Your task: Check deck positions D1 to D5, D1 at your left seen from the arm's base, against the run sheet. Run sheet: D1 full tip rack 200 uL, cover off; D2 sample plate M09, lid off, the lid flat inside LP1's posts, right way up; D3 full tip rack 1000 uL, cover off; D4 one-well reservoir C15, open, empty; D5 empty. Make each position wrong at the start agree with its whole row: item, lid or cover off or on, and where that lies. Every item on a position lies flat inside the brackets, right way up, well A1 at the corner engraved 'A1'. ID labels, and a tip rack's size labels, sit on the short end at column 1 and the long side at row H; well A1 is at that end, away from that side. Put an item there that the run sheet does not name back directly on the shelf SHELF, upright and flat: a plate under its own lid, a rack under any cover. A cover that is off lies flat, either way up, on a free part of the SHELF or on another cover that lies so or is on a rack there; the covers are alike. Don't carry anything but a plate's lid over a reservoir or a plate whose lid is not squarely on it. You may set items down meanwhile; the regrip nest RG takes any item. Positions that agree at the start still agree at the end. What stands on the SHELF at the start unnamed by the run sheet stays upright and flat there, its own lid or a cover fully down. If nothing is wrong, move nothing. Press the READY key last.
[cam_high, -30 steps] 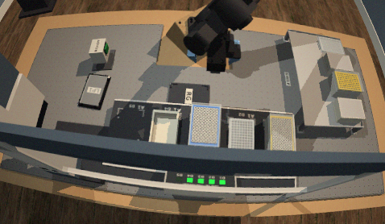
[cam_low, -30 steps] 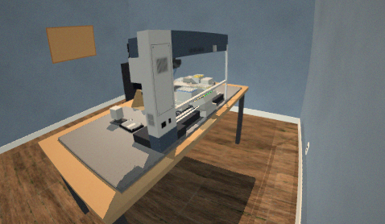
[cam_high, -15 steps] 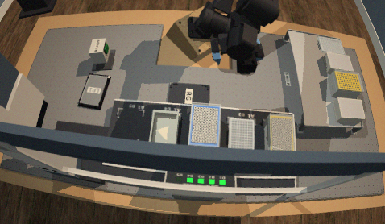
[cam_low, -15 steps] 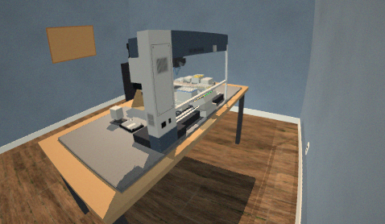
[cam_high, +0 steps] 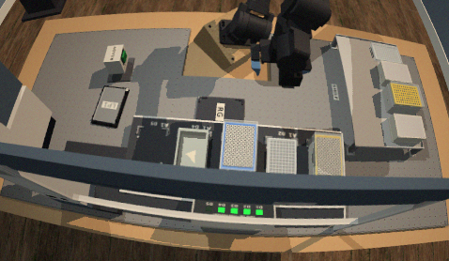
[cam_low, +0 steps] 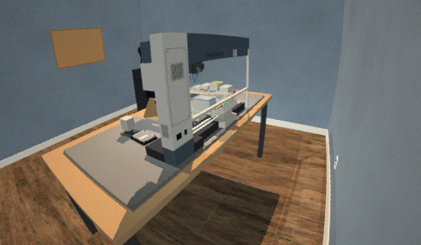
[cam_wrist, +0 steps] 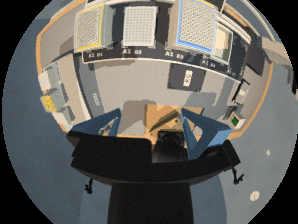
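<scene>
The yellow-framed tip rack lies 18 cm ahead of my hand, 14 cm to the left of it and 13 cm below it. Also, from my hand: white well plate 17 cm below, 17 cm ahead, 2 cm to the left; then blue-framed tip rack 15 cm ahead, 11 cm to the right, 11 cm below; then regrip nest 22 cm below, 14 cm to the right, 1 cm behind.
</scene>
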